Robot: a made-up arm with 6 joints.
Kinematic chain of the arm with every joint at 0, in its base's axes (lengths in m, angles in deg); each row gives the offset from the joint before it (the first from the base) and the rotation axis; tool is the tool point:
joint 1: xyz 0 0 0.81 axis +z
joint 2: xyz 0.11 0 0 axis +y
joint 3: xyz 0 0 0.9 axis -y
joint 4: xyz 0 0 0.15 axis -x
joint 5: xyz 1.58 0 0 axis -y
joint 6: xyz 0.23 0 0 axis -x
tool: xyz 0 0 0
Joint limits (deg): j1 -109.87..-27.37 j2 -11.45..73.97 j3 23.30..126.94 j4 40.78..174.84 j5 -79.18..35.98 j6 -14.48..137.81
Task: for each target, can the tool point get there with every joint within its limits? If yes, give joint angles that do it. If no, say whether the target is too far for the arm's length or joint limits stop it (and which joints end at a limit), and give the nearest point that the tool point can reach.
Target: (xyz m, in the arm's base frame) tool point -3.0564 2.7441 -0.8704
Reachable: no: too far | nearest point -1.1395 1.0231 2.4896 | short by 4.234 m
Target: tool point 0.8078 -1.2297 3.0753
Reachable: yes | joints -56.79 11.98 57.08 151.80 1.23 45.45
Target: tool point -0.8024 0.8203 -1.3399
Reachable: no: joint limits stop it (at a limit: joint 1, joint 2, joint 3, joint 4, joint 5) | nearest point -0.8143 -1.8190 -0.2104 | short by 2.871 m
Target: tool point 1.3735 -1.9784 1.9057
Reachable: yes | joints -56.95 36.74 45.20 117.97 20.86 88.61
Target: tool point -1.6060 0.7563 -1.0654
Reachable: no: joint limits stop it (at a limit: joint 1, joint 2, joint 3, joint 4, joint 5) | nearest point -0.8143 -1.8190 -0.2104 | short by 2.827 m
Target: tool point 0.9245 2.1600 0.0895
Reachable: no: joint limits stop it (at a limit: joint 1, joint 2, joint 3, joint 4, joint 5) | nearest point 0.5014 1.4470 2.4896 | short by 2.539 m
